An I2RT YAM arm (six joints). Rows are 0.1 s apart.
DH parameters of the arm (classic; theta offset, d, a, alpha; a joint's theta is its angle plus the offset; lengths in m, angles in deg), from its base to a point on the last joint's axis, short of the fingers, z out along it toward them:
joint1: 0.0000 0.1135 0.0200 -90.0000
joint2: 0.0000 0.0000 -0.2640 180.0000
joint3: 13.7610 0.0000 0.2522 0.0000
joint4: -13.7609 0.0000 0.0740 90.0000
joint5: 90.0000 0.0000 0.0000 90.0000
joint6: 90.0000 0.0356 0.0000 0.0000
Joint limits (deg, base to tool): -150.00..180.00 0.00..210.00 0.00..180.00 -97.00..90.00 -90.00..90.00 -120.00..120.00
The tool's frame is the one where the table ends.
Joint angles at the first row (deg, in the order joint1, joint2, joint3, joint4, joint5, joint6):
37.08, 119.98, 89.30, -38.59, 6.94, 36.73
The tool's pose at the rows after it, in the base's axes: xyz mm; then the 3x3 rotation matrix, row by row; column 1 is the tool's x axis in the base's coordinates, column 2 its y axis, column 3 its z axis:
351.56 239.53 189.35; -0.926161 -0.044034 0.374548; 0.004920 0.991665 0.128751; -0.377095 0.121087 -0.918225
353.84 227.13 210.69; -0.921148 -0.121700 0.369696; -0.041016 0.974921 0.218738; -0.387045 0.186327 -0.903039
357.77 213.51 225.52; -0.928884 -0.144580 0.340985; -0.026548 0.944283 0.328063; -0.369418 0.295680 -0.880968
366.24 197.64 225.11; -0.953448 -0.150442 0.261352; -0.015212 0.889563 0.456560; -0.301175 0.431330 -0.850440
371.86 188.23 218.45; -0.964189 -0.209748 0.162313; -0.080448 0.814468 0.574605; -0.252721 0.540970 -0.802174
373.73 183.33 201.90; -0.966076 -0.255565 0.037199; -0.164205 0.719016 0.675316; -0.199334 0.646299 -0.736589
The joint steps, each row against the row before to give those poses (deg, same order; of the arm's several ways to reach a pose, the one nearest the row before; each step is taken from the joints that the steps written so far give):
-2.29, -3.36, 0.00, -1.55, -0.74, -4.35
-2.01, -3.08, 0.00, -0.20, -5.27, -4.72
-2.50, -2.10, 0.00, 0.05, -7.32, -1.03
-3.34, 0.13, -0.14, 0.04, -10.39, -0.72
-2.32, 1.18, -0.06, -0.35, -10.27, -4.26
-1.46, 2.18, -0.81, -0.61, -10.27, -4.92

